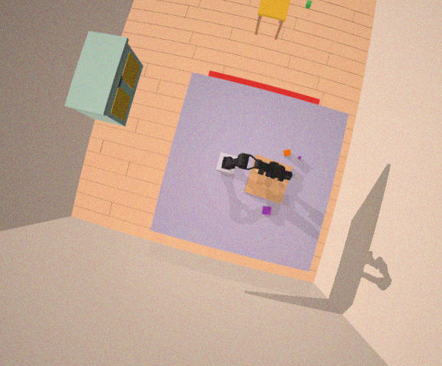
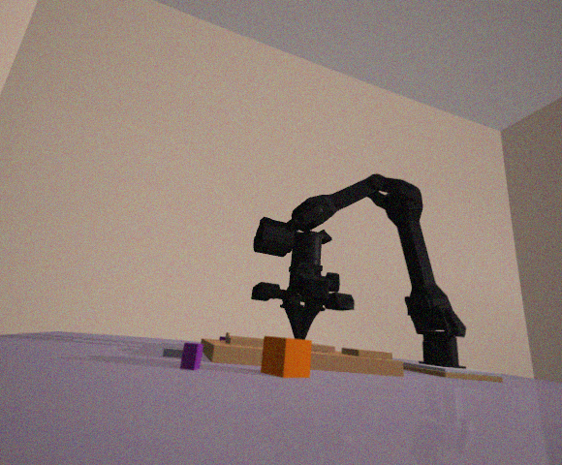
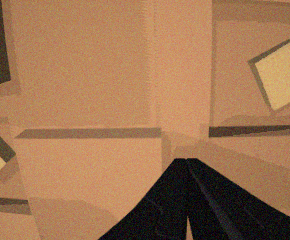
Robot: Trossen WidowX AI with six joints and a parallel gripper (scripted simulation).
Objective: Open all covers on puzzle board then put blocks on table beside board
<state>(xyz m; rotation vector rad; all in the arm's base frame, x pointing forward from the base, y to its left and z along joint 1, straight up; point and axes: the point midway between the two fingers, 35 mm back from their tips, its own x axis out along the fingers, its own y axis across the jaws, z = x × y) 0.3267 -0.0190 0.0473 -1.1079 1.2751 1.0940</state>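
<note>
My gripper tip is 1 cm short of the wooden puzzle board, 3 cm to the left of it and 1 cm above it. From my gripper tip the other things lie so: grey flat piece 22 cm ahead, 3 cm to the left, 2 cm below; orange block 12 cm ahead, 19 cm to the left, 1 cm below.
</note>
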